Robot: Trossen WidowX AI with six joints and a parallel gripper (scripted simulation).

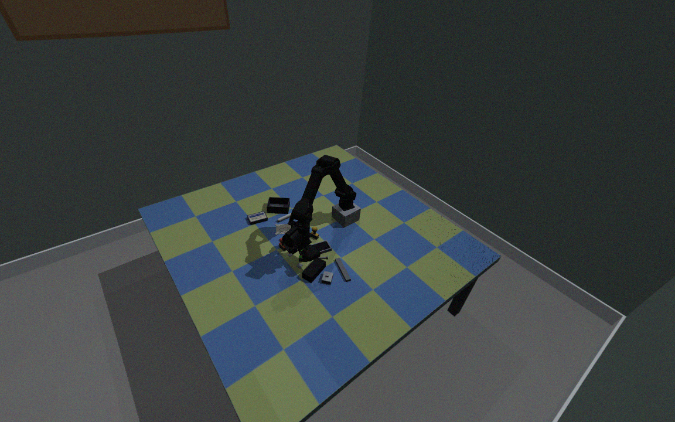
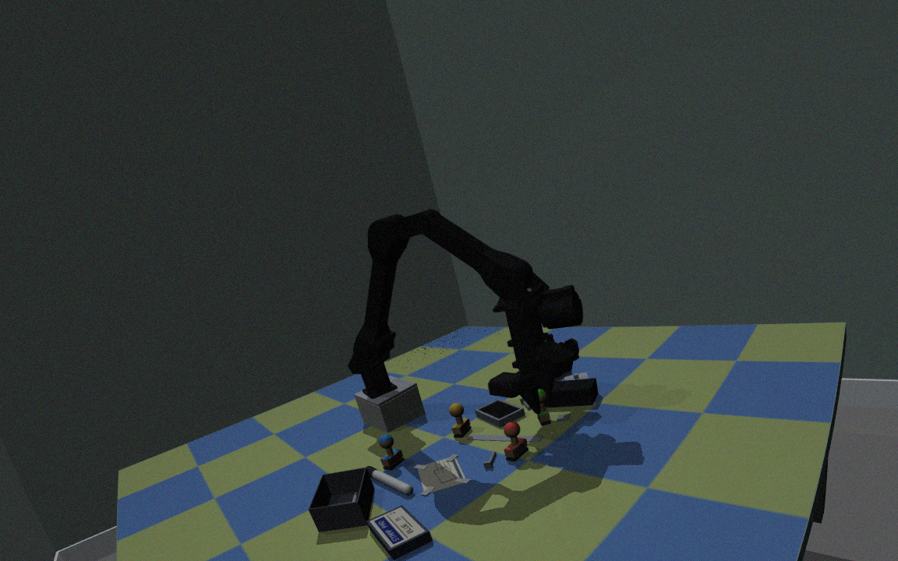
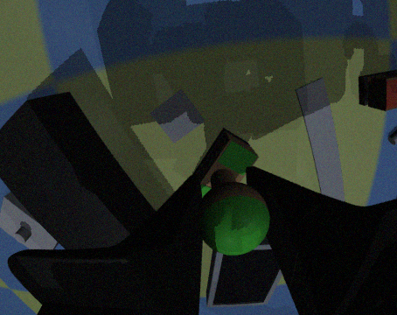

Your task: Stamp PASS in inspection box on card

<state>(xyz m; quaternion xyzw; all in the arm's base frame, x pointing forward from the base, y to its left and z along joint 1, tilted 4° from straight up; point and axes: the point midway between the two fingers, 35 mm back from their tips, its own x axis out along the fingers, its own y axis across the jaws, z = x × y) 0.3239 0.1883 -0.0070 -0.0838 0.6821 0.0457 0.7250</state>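
Right now the dark ink pad is 100 mm behind my gripper tip, 30 mm to the right of it and 20 mm below it. From my gripper tip the other things lie so: grey ruler: 90 mm to the right, 20 mm below, 20 mm behind; black block: 80 mm to the left, 20 mm behind, 10 mm below; green-knobbed stamp: right at my gripper tip.
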